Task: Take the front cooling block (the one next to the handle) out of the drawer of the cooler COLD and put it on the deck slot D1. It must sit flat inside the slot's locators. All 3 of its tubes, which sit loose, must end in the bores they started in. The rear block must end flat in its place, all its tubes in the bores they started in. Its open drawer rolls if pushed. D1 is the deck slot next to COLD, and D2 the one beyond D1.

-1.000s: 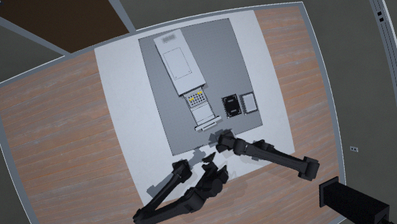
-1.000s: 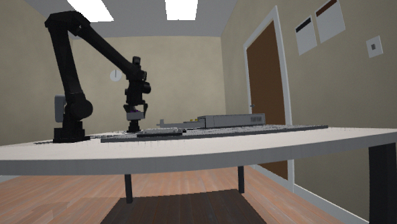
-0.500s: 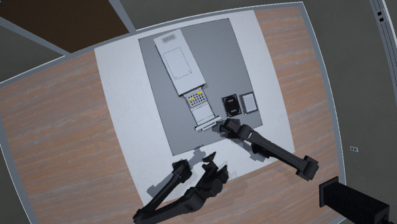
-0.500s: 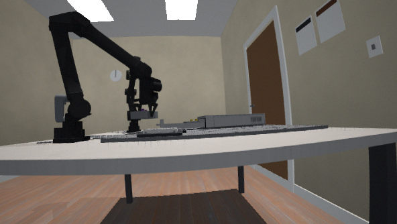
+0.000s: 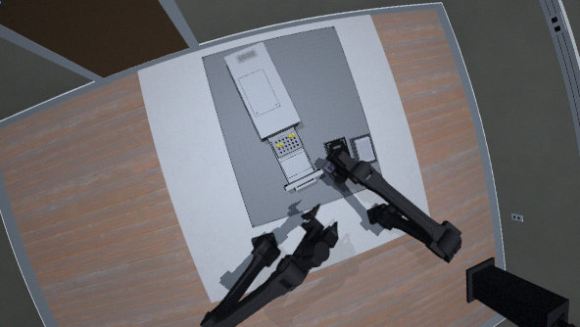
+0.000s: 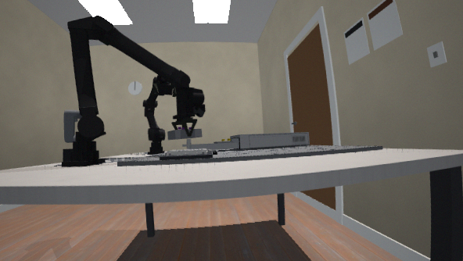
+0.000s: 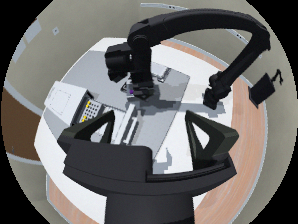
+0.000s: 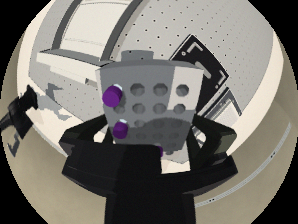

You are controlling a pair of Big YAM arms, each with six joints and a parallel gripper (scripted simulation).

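Now: the deck slot D1 8 cm below my right hand, 6 cm ahead of it and 5 cm to the right of it. The rest, counted from my right hand: pale plate: 19 cm to the right, 7 cm below, 6 cm ahead; then drawer: 19 cm to the left, 9 cm ahead, 5 cm below; then deck slot D2: 19 cm to the right, 8 cm below, 6 cm ahead.
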